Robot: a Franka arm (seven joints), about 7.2 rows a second.
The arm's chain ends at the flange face. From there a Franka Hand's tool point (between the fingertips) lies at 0.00 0.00 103.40 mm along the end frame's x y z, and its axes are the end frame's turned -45 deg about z.
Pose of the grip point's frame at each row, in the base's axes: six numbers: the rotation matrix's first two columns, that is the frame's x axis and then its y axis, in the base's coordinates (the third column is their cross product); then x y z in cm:
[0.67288 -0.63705 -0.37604 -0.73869 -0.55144 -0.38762 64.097 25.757 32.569]
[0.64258 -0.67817 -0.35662 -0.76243 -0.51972 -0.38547 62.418 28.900 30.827]
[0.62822 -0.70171 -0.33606 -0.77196 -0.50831 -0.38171 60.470 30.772 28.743]
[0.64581 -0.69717 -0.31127 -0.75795 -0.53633 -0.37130 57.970 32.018 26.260]
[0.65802 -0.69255 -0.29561 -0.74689 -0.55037 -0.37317 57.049 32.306 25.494]
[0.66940 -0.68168 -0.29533 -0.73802 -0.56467 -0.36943 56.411 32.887 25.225]
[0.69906 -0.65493 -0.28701 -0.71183 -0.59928 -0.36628 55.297 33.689 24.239]
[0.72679 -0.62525 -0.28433 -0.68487 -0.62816 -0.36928 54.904 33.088 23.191]
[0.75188 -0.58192 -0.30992 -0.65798 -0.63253 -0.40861 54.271 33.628 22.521]
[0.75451 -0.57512 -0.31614 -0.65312 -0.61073 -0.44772 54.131 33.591 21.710]
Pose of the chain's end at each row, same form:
[-0.04653 -0.84039 -0.53999 -0.99813 0.06054 -0.00819 63.688 20.188 41.272]
[-0.08475 -0.84704 -0.52474 -0.99349 0.11204 -0.02040 61.631 23.527 39.627]
[-0.10164 -0.85561 -0.50754 -0.99008 0.13675 -0.03228 59.467 25.610 37.646]
[-0.07929 -0.87222 -0.48265 -0.99261 0.11373 -0.04245 57.020 27.099 35.305]
[-0.06284 -0.87888 -0.47290 -0.99342 0.10054 -0.05484 56.059 27.484 34.587]
[-0.04852 -0.88130 -0.47006 -0.99520 0.08274 -0.05240 55.531 28.076 34.335]
[-0.00903 -0.88686 -0.46195 -0.99765 0.03935 -0.05605 54.595 28.929 33.391]
[0.02964 -0.88629 -0.46217 -0.99819 -0.00206 -0.06007 54.363 28.299 32.339]
[0.06640 -0.85875 -0.50808 -0.99692 -0.03579 -0.06978 53.839 28.343 31.398]
[0.07169 -0.83852 -0.54013 -0.99534 -0.02518 -0.09304 53.465 27.963 30.359]

